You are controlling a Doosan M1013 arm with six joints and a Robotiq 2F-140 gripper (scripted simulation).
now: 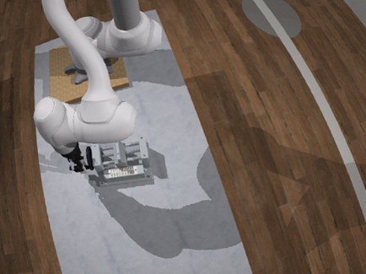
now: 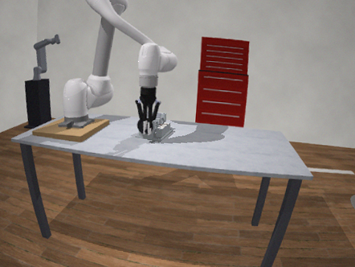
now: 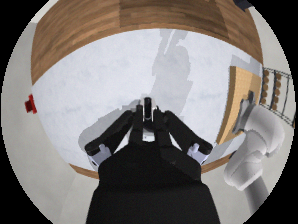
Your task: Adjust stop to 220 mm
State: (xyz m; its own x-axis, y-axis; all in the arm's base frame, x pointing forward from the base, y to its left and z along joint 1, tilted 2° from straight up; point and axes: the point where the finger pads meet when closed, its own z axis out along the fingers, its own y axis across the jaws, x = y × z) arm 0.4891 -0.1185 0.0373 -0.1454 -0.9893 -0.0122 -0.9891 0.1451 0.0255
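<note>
Right now my hand is 2 cm to the right of the black handwheel and 1 cm above it. From my hand the other things lie so: grey stop fixture 1 cm ahead, 15 cm to the left, 1 cm above.
</note>
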